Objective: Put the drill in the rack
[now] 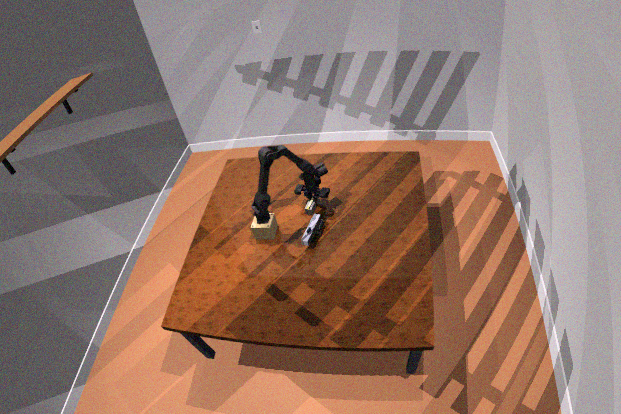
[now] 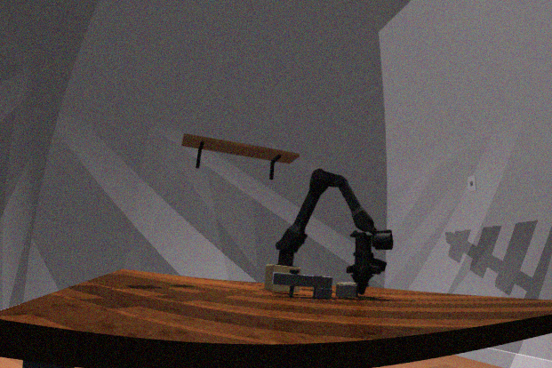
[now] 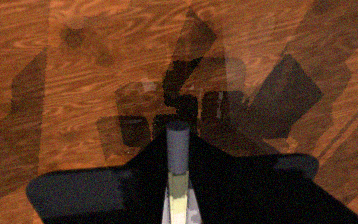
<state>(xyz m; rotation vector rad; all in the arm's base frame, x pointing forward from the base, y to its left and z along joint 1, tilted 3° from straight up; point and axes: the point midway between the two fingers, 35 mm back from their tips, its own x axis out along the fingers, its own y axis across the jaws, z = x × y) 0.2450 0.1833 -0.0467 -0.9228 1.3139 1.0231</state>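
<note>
Now: gripper tip 4 cm to the left of the drill, 3 cm below it and 1 cm past it. Round my gripper tip: grey block: 5 cm to the right, 2 cm behind, 1 cm above.
</note>
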